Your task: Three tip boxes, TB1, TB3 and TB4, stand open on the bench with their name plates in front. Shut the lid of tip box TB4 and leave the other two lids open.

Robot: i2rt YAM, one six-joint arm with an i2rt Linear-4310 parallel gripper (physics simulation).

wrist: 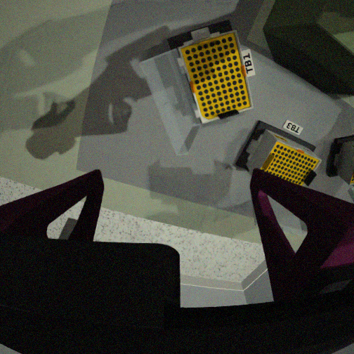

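Note:
Tip box TB1 point(216, 75) stands open at the upper middle, its yellow tip rack showing; its clear lid point(167, 102) hangs open on the left side. Its plate reading TB1 point(248, 62) lies to its right. Tip box TB3 point(291, 161) stands right of the middle, its yellow rack showing, partly behind my right finger; its plate reading TB3 point(293, 127) is above it. A third box point(344, 161) is cut off at the right edge, its plate out of view. My gripper point(176, 177) is open and empty, with its fingers wide apart, the right one overlapping the near side of TB3.
A dark green block-like object point(312, 50) fills the upper right corner. A grey mat point(135, 145) lies under the boxes on a pale green surface. A speckled strip point(210, 250) runs along the near edge. Shadows of the arm fall at the left.

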